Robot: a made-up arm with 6 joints. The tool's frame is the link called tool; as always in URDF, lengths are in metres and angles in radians. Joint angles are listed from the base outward. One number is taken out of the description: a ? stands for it. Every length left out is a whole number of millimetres.
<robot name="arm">
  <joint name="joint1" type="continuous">
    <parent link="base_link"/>
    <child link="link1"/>
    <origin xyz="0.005 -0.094 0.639" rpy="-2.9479 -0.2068 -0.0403"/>
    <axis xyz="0 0 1"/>
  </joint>
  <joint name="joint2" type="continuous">
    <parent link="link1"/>
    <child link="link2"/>
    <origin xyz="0.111 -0.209 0" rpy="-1.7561 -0.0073 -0.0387"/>
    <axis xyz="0 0 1"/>
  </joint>
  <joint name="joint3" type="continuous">
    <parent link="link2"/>
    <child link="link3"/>
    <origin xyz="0.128 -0.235 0" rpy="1.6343 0.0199 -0.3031"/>
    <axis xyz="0 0 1"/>
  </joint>
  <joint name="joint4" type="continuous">
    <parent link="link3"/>
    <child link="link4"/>
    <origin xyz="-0.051 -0.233 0" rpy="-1.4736 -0.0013 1.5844"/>
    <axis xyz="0 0 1"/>
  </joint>
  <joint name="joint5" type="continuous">
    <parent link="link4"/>
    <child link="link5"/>
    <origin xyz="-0.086 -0.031 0" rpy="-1.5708 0 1.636"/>
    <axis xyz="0 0 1"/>
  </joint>
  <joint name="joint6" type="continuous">
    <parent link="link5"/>
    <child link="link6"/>
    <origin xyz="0.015 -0.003 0" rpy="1.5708 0 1.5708"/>
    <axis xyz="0 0 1"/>
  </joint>
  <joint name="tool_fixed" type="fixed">
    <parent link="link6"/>
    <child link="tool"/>
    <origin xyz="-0.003 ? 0" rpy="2.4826 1.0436 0.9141"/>
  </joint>
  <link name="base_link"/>
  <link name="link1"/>
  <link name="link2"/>
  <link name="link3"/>
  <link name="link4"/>
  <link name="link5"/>
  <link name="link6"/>
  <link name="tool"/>
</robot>
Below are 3 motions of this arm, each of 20 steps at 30 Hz.
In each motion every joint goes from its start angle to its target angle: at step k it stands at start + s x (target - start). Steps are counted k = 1, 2, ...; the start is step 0. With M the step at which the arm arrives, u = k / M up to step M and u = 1 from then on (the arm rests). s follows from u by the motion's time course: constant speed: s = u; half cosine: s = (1 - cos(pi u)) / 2; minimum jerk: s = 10 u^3 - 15 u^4 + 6 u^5.
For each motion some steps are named. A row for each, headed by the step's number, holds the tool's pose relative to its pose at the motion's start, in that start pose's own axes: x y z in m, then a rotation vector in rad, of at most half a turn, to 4 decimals.
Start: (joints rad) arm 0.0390 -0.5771 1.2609 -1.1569 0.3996 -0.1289
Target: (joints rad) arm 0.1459 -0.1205 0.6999 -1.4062 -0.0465 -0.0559
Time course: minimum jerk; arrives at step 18
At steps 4, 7, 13, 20:
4: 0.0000 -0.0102 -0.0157 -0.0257 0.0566 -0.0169
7: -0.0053 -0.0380 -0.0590 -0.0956 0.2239 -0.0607
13: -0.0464 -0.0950 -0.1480 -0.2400 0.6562 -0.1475
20: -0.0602 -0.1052 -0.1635 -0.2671 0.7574 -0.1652

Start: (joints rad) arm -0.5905 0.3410 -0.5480 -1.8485 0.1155 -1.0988
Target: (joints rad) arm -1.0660 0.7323 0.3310 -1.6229 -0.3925 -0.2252
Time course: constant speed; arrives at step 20
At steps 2, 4, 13, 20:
2: 0.0261 0.0060 -0.0014 -0.1315 0.0862 0.0265
4: 0.0522 0.0108 -0.0038 -0.2669 0.1714 0.0496
13: 0.1671 0.0088 -0.0260 -0.8903 0.5561 0.1316
20: 0.2459 -0.0312 -0.0496 -1.3400 0.8714 0.2196

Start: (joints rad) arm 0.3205 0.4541 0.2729 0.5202 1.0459 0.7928
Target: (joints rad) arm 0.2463 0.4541 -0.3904 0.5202 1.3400 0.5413
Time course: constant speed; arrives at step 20
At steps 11, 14, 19, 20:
11: 0.0738 -0.0885 0.0153 -0.0635 -0.2350 -0.1607
14: 0.0901 -0.1122 0.0262 -0.0782 -0.3082 -0.1979
19: 0.1129 -0.1500 0.0500 -0.1010 -0.4384 -0.2518
20: 0.1167 -0.1572 0.0556 -0.1054 -0.4656 -0.2612

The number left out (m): -0.037
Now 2 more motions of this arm.
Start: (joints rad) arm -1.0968 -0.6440 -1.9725 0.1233 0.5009 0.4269
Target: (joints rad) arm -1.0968 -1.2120 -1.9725 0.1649 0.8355 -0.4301
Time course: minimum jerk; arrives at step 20
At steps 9, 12, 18, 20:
9: -0.0069 0.0201 -0.0432 0.3111 0.0990 0.1247
12: -0.0179 0.0323 -0.0743 0.5207 0.1633 0.1660
18: -0.0370 0.0444 -0.1095 0.7487 0.2256 0.1725
20: -0.0376 0.0447 -0.1105 0.7548 0.2271 0.1721

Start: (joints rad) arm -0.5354 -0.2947 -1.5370 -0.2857 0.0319 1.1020
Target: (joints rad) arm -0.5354 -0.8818 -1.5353 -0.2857 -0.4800 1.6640
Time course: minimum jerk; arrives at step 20
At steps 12, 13, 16, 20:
12: -0.0133 0.0858 -0.0470 -0.4745 -0.1112 0.3097
13: -0.0176 0.0951 -0.0531 -0.5217 -0.1395 0.3429
16: -0.0287 0.1141 -0.0664 -0.6139 -0.2098 0.4100
20: -0.0328 0.1199 -0.0708 -0.6411 -0.2354 0.4305

